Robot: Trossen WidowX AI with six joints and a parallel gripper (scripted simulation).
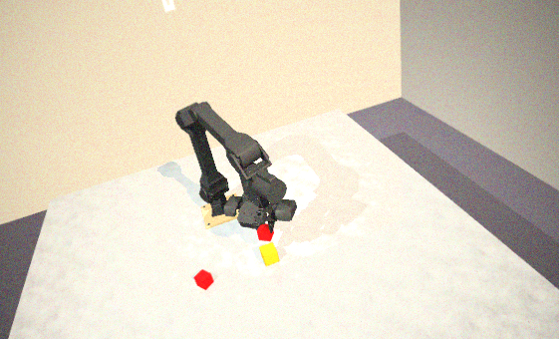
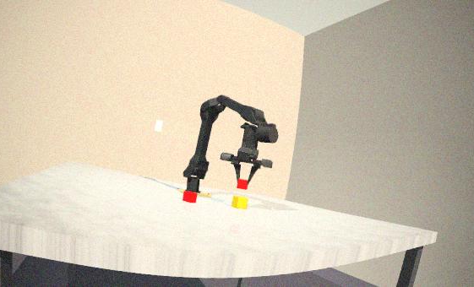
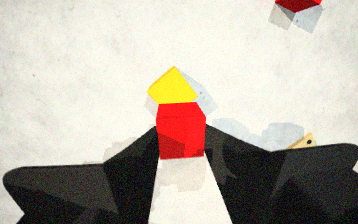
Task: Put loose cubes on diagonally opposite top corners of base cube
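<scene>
Now: the yellow cube 7 cm below my gripper tip and 2 cm ahead of it.
</scene>
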